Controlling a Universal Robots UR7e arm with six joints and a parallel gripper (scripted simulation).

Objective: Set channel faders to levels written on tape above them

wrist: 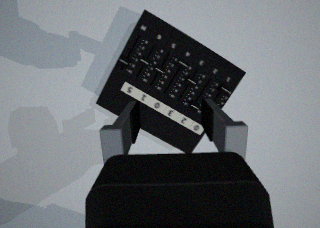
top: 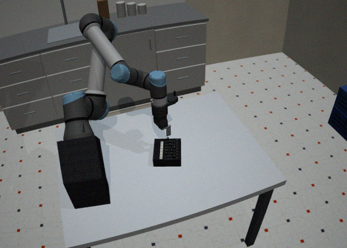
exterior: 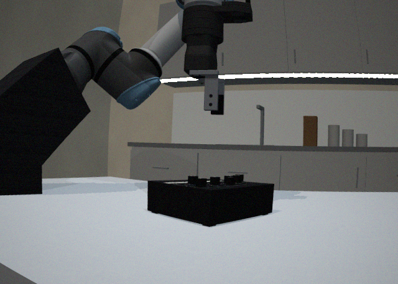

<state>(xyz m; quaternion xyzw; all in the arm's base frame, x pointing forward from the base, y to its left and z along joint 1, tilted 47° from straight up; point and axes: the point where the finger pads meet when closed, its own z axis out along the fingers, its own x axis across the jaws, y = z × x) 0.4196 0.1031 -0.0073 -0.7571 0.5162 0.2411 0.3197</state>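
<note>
Now: the channel 2 cap 1 cm behind my hand, 4 cm to the right of it and 13 cm below it. Also, from my hand: channel 3 cap 2 cm ahead, 3 cm to the right, 13 cm below; channel 4 cap 4 cm ahead, 1 cm to the right, 13 cm below; channel 6 cap 3 cm ahead, 4 cm to the left, 13 cm below.
</note>
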